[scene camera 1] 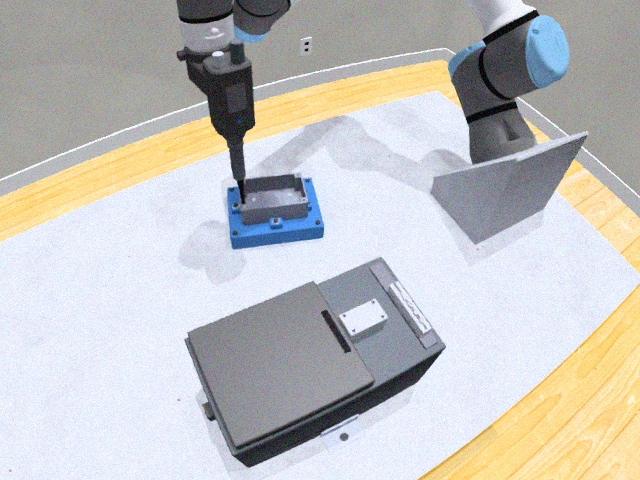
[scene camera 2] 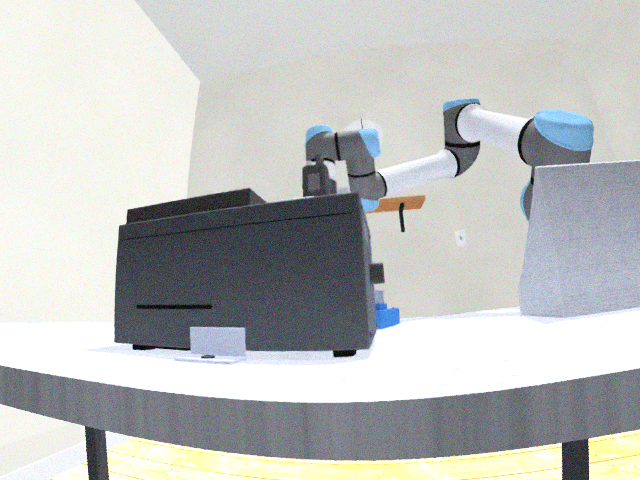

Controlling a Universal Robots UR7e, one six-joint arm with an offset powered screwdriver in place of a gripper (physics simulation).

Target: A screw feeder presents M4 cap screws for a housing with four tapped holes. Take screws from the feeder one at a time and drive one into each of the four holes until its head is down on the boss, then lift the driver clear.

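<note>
The grey open-topped housing (scene camera 1: 273, 212) sits in the blue fixture (scene camera 1: 279, 238) (scene camera 2: 387, 317). My screwdriver (scene camera 1: 242, 202) stands upright, its thin bit reaching down to the housing's near left corner boss. Whether a screw is at the tip, and how far down it is, is too small to tell. In scene camera 2 the driver's body (scene camera 2: 312, 180) shows above the feeder, which hides the bit. The dark screw feeder (scene camera 1: 279, 361) (scene camera 2: 242, 279) stands nearer the camera, with a white block (scene camera 1: 362, 316) and a pale slotted rail (scene camera 1: 409, 306) on top. Screws in the other bosses cannot be made out.
A grey slanted panel (scene camera 1: 511, 188) (scene camera 2: 578, 242) stands at the right, in front of the arm's base. A small bracket (scene camera 1: 342, 435) (scene camera 2: 217, 341) stands by the feeder's side. A knob (scene camera 1: 208, 411) (scene camera 2: 376, 272) sticks out from the feeder's end.
</note>
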